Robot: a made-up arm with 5 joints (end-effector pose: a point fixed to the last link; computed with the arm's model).
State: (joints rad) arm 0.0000 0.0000 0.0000 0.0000 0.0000
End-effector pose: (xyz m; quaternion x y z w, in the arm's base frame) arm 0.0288 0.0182 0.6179 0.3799 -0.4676 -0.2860 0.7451
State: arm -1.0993 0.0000 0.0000 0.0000 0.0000
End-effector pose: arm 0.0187 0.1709 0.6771 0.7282 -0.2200 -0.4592 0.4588
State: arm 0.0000 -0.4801 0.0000 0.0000 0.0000
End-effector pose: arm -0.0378 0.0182 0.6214 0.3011 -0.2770 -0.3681 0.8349
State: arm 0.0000 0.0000 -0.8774 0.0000 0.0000
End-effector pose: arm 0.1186 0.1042 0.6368 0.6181 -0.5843 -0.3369 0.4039
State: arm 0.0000 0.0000 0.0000 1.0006 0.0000
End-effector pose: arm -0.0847 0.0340 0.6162 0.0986 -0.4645 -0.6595 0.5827
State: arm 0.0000 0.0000 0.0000 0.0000 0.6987
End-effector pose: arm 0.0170 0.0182 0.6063 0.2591 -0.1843 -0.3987 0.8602
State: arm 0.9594 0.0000 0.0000 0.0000 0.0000
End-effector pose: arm 0.0247 -0.0967 0.7063 -0.0200 -0.5727 -0.0634 0.8171
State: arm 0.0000 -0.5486 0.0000 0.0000 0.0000
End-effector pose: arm -0.0469 0.0182 0.6245 0.2883 -0.2483 -0.3782 0.8439
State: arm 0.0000 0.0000 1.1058 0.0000 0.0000
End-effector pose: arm -0.0312 -0.0688 0.7320 -0.0156 -0.1989 -0.1469 0.9688
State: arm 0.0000 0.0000 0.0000 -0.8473 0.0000
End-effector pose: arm 0.0974 0.0837 0.6434 0.5476 -0.3798 0.0895 0.7402
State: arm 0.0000 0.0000 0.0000 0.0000 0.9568
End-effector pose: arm 0.0111 0.0182 0.6045 0.2057 -0.0720 -0.4287 0.8768
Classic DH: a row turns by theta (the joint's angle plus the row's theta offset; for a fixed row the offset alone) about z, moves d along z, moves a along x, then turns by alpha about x. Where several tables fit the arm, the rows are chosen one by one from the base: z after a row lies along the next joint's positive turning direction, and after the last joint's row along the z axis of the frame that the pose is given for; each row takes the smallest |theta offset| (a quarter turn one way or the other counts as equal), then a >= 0, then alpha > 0; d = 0 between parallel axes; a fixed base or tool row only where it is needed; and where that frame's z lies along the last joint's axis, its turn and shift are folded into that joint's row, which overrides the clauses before.
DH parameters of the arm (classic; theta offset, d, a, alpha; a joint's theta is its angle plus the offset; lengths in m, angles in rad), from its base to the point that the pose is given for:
base (fixed): -1.5385 0.7705 -0.0452 1.6587
joint 1: -1.568 -0.0029 0.0151 -1.5386
joint 2: -0.3143 -0.0535 -0.0184 2.3395
joint 3: 1.1483 0.0104 0.0301 1.5487
joint 4: 0.7609 0.1481 -0.0203 -1.2556
joint 5: -1.2189 -0.1215 0.0037 -1.8742
tool (fixed): 2.1822 -0.025 0 0

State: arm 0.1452 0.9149 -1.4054 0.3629 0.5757
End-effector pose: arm 0.1670 0.1712 0.7900 0.8685 -0.4334 -0.0849 0.2253
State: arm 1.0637 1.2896 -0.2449 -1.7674 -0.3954
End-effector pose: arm 0.0840 0.1698 0.6791 0.1603 0.0028 0.9555 0.2475
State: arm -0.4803 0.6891 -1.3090 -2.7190 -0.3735
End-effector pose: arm -0.0398 0.1850 0.9203 0.0293 0.5632 -0.8028 0.1934
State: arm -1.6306 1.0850 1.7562 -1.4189 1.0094
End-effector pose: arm 0.0248 0.1413 0.6995 0.4852 0.0317 0.2094 0.8484
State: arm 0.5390 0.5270 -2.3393 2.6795 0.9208
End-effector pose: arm -0.0737 0.2648 0.7556 0.5299 0.6781 -0.4399 0.2565
